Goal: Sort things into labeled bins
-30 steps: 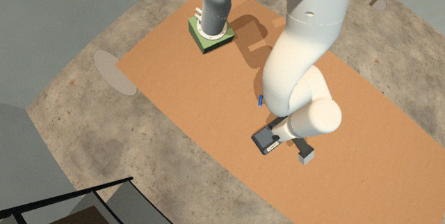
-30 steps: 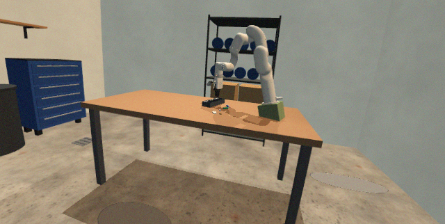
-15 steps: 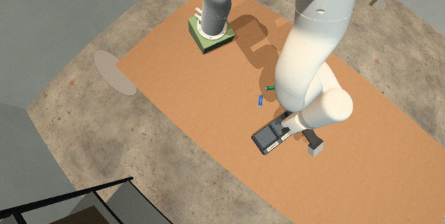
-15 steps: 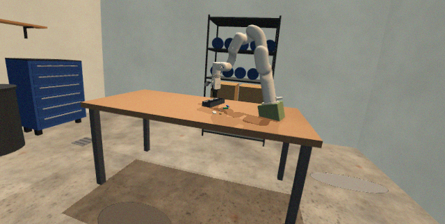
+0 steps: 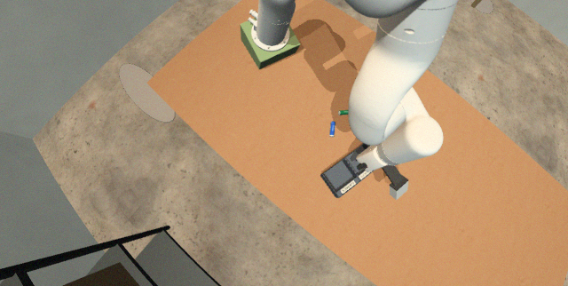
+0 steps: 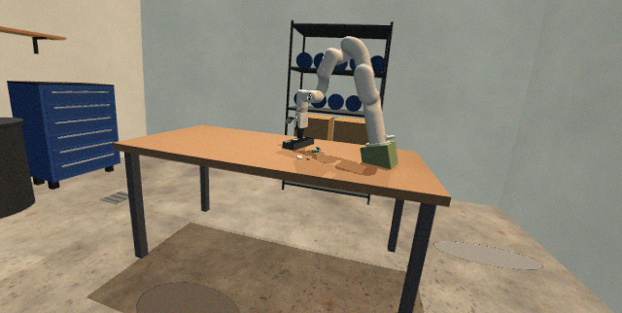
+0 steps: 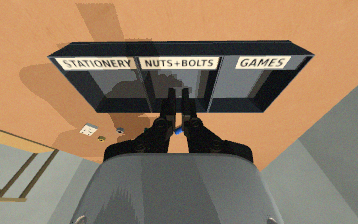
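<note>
Right now the dark three-part bin is 50 mm below my hand. Also, from my hand: blue battery (130 mm behind, 60 mm below, 50 mm to the left); then green battery (120 mm to the left, 120 mm behind, 60 mm below); then metal nut (200 mm to the left, 80 mm behind, 60 mm below).
</note>
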